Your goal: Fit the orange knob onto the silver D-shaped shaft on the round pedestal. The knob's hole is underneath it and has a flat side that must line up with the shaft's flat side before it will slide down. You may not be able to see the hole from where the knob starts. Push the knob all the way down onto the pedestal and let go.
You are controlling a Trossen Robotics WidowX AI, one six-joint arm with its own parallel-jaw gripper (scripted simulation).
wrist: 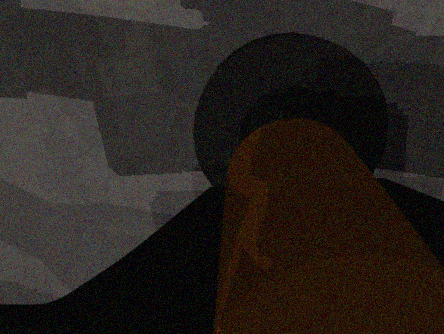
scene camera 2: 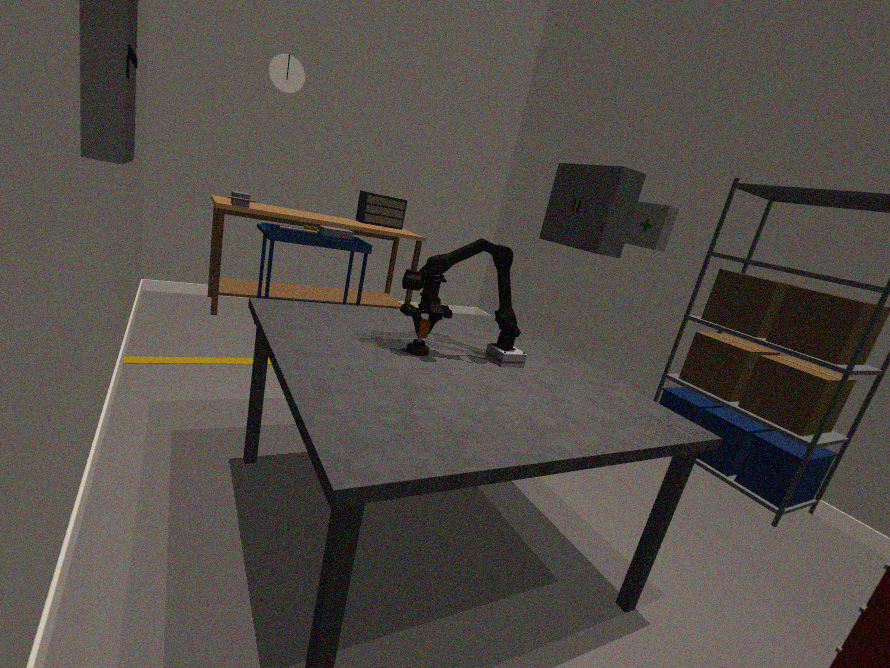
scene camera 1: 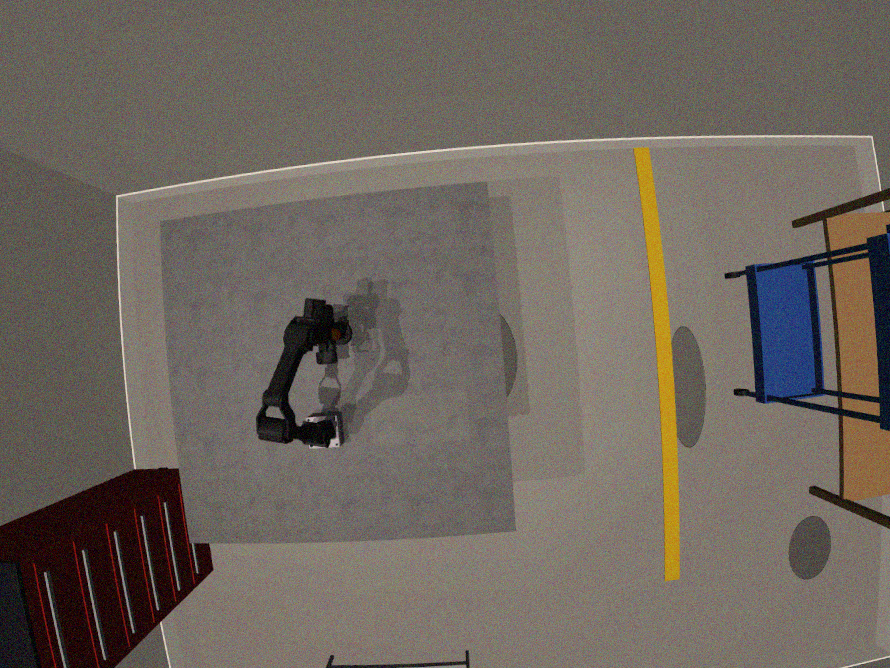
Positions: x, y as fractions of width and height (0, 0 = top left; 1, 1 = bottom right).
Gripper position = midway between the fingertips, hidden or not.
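Note:
Orange knob, carried by my gripper (scene camera 1: 0.38, 0.50). Same gripper (wrist: 0.67, 0.59).

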